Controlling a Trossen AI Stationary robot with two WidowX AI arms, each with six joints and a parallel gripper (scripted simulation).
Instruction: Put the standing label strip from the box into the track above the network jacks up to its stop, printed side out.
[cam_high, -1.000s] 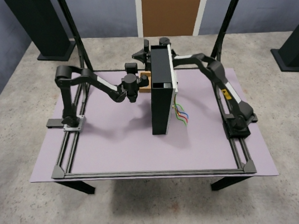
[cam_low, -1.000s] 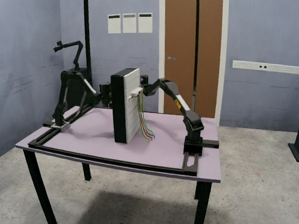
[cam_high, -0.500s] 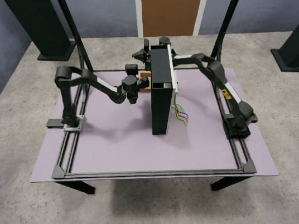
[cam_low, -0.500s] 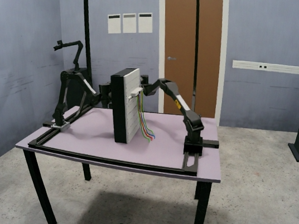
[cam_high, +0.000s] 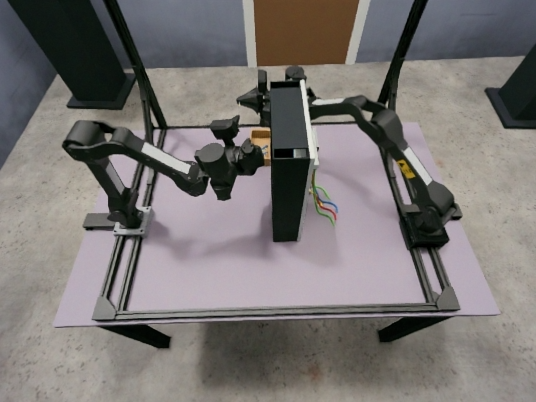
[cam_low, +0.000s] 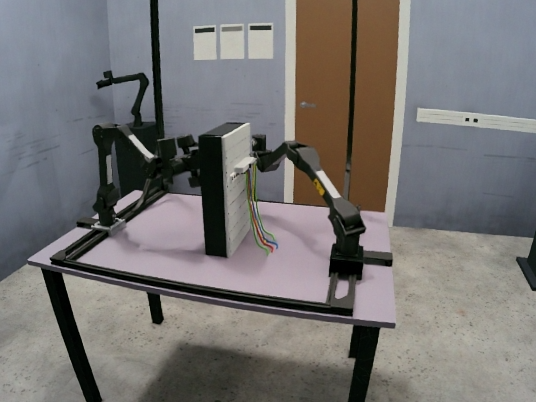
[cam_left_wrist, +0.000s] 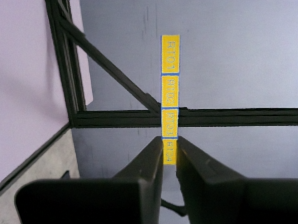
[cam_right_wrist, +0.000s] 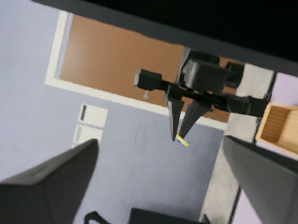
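The yellow label strip is 3 cm ahead of my left hand and 2 cm to the right of it. From my left hand the other things lie so: white jack panel (26 cm ahead, 17 cm to the left, 2 cm below).
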